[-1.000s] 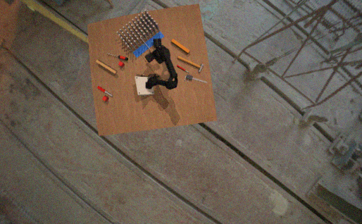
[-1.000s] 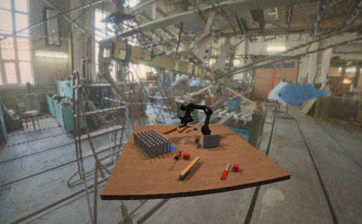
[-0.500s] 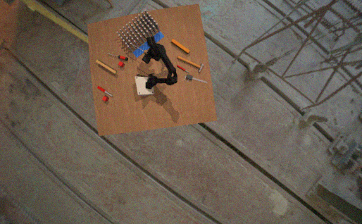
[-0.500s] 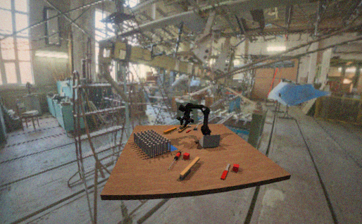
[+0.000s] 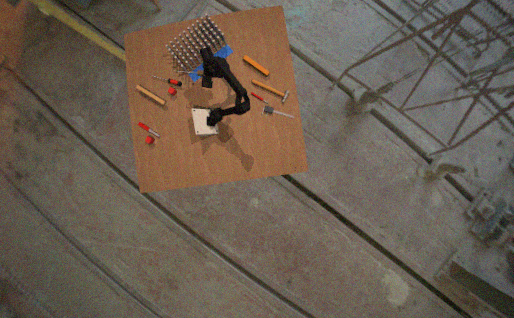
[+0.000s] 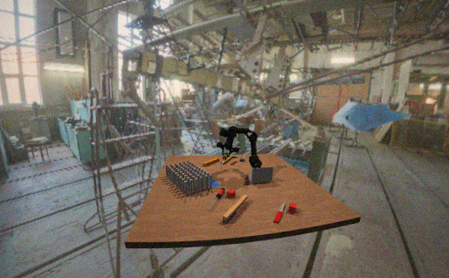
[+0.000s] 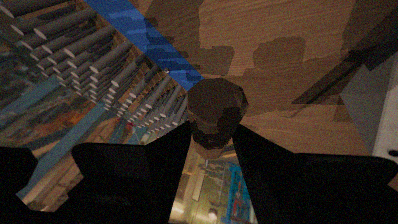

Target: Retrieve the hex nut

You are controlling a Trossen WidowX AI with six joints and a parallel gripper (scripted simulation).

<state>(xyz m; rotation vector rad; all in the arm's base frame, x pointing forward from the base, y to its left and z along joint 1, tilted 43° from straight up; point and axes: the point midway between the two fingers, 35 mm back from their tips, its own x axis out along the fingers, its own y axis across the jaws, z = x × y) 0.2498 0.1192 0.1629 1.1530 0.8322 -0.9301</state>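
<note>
Now: gripper tip 10 cm to the right of the thin hook tool and 2 cm short of it. Also, from my gripper tip: blue taped strip (18 cm below, 18 cm ahead, 1 cm to the left); then orange bar (33 cm to the right, 17 cm below, 12 cm ahead).
</note>
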